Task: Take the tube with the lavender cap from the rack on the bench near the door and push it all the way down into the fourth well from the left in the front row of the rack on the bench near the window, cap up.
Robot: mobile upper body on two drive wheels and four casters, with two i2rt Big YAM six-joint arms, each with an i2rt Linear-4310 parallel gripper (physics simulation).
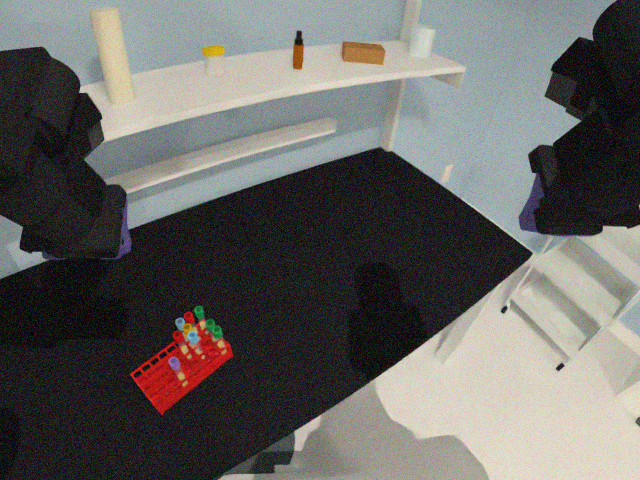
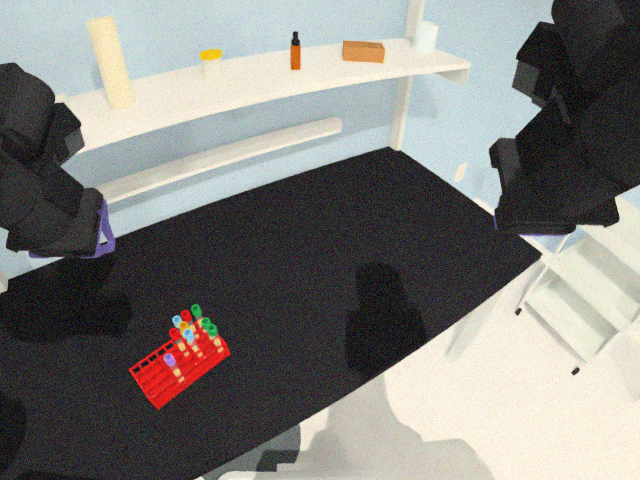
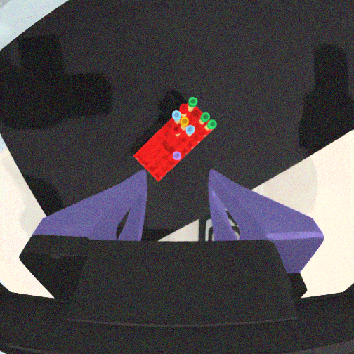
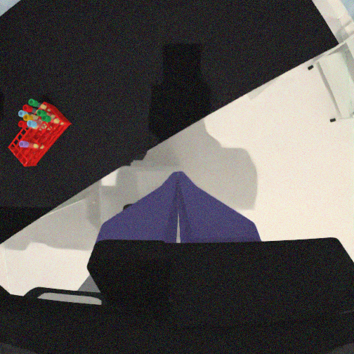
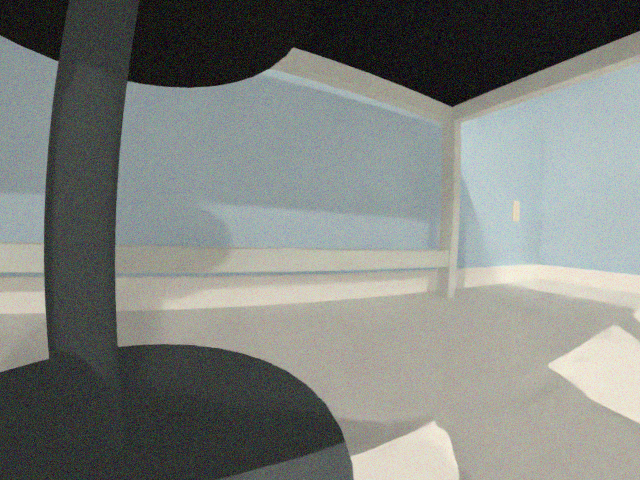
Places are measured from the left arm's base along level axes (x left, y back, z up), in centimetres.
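Pixels of known places: left gripper, fingertip midpoint: [image 1: 113,246] [image 2: 99,246]; right gripper, fingertip midpoint: [image 1: 521,223] [image 2: 496,222].
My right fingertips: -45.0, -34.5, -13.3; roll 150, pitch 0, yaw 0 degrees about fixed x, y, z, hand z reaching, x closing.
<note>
For each thing: its top centre in the pictures, then the offset to it from my right fingertips, as dx, dy, dz. Level surfaces: height alone.
- tube with the lavender cap, top centre: [image 1: 173,361] [image 2: 167,358] +45.3, -6.6, -39.6
- red rack at its top centre: [image 1: 180,359] [image 2: 177,356] +46.0, -10.3, -45.8
- black bench at its surface level: dz -51.5
- white shelf at its surface level: dz -5.8
The tube with the lavender cap [image 1: 174,363] [image 2: 169,359] [image 3: 177,155] [image 4: 23,144] stands cap up near the front edge of a red rack [image 1: 199,381] [image 2: 193,377] [image 3: 150,160] [image 4: 61,131]; its exact well cannot be told. My left gripper [image 1: 86,257] [image 2: 72,256] [image 3: 177,177] is partly open and empty, high above the bench and apart from the rack. My right gripper [image 1: 547,234] [image 2: 542,234] [image 4: 177,179] is shut and empty, off to the right. A second rack does not show, and no door or window shows.
Several tubes with green, red, light blue and yellow caps crowd the rack's right part. The black bench [image 1: 289,248] [image 2: 289,248] has a white shelf [image 1: 248,87] [image 2: 248,87] behind it, holding a bottle, a jar and a box. White steps [image 1: 563,315] [image 2: 573,315] stand at the right.
</note>
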